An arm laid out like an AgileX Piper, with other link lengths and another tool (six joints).
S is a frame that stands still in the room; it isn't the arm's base.
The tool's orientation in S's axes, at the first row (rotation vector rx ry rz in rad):
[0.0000 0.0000 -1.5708]
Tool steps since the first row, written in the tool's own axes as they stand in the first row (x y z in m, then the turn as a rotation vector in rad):
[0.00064 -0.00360 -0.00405 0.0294 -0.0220 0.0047]
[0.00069 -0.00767 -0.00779 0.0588 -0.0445 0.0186]
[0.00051 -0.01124 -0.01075 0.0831 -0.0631 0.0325]
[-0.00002 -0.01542 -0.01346 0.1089 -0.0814 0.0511]
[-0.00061 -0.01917 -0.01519 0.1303 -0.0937 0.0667]
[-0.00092 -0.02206 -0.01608 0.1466 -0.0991 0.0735]
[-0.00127 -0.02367 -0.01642 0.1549 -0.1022 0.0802]
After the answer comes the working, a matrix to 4 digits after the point.
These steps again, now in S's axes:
[-0.00360 -0.00064 -0.00405 -0.0220 -0.0294 0.0047]
[-0.00767 -0.00069 -0.00779 -0.0445 -0.0588 0.0186]
[-0.01124 -0.00051 -0.01075 -0.0631 -0.0831 0.0325]
[-0.01542 0.00002 -0.01346 -0.0814 -0.1089 0.0511]
[-0.01917 0.00061 -0.01519 -0.0937 -0.1303 0.0667]
[-0.02206 0.00092 -0.01608 -0.0991 -0.1466 0.0735]
[-0.02367 0.00127 -0.01642 -0.1022 -0.1549 0.0802]

The tool's axes in the first row as the columns of a matrix, in S's axes (rounded; the answer above uses it unrounded):
[0.0000 1.0000 0.0000]
[-1.0000 0.0000 0.0000]
[0.0000 0.0000 1.0000]

